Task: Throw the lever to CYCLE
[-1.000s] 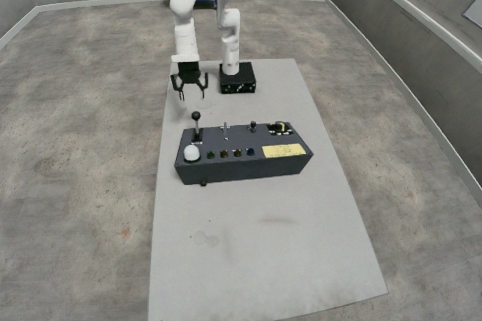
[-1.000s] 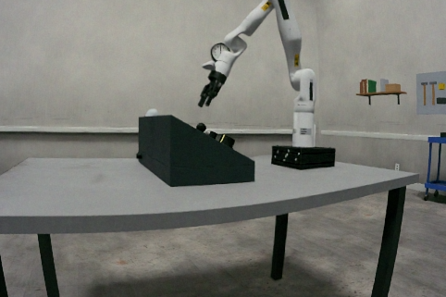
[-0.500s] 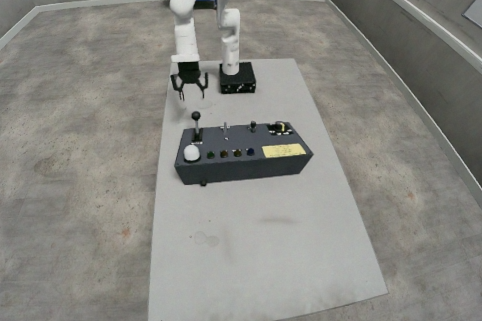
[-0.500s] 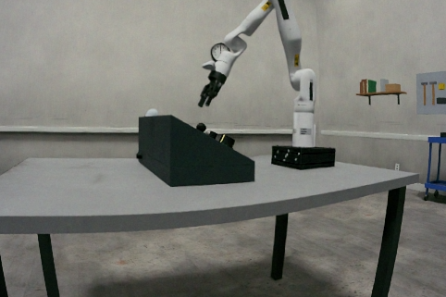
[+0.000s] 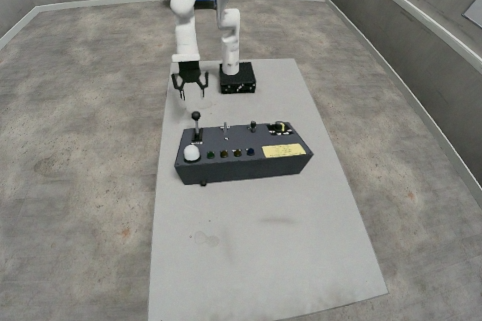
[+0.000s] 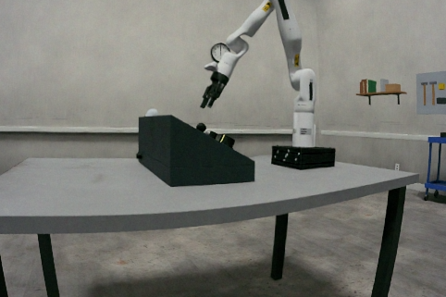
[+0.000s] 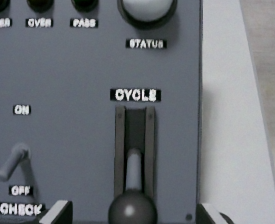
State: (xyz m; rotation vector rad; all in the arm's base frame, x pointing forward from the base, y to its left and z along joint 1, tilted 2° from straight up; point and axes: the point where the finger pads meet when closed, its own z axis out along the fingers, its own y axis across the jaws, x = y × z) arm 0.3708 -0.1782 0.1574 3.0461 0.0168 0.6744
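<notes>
The lever is 120 mm below my hand and 60 mm ahead of it. Round my hand: mode knob (240 mm to the left, 130 mm below, 80 mm ahead); check toggle (130 mm below, 120 mm to the left, 80 mm ahead); rotary dial (360 mm to the left, 130 mm below, 90 mm ahead).
</notes>
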